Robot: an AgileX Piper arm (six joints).
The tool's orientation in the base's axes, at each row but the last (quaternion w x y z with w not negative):
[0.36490 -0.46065 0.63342 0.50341]
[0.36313 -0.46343 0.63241 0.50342]
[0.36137 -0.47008 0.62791 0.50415]
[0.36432 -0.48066 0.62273 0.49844]
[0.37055 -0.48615 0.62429 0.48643]
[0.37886 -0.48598 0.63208 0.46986]
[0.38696 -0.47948 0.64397 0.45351]
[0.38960 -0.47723 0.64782 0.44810]
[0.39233 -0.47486 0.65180 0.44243]
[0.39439 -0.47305 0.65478 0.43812]
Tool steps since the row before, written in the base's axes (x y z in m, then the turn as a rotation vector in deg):
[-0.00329 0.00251 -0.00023 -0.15 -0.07 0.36]
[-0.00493 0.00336 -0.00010 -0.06 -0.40 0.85]
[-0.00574 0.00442 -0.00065 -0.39 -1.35 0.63]
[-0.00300 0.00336 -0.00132 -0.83 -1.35 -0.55]
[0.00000 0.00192 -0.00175 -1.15 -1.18 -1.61]
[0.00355 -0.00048 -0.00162 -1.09 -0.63 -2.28]
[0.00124 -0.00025 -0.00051 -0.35 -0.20 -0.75]
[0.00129 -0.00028 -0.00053 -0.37 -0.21 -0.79]
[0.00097 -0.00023 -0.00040 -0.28 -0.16 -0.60]
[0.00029 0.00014 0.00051 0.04 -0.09 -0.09]
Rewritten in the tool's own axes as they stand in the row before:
[0.00069 0.00323 0.00250 -0.27 0.25 -0.15]
[0.00086 0.00488 0.00333 -0.68 0.29 -0.58]
[0.00131 0.00551 0.00457 -0.16 0.49 -1.45]
[0.00126 0.00267 0.00365 1.06 0.59 -1.16]
[0.00116 -0.00033 0.00230 2.09 0.65 -0.72]
[0.00079 -0.00385 0.00006 2.56 0.49 -0.01]
[0.00024 -0.00134 -0.00001 0.84 0.15 0.00]
[0.00026 -0.00140 -0.00001 0.88 0.16 0.00]
[0.00020 -0.00106 -0.00001 0.67 0.12 0.00]
[-0.00058 -0.00015 0.00001 0.10 -0.07 -0.05]

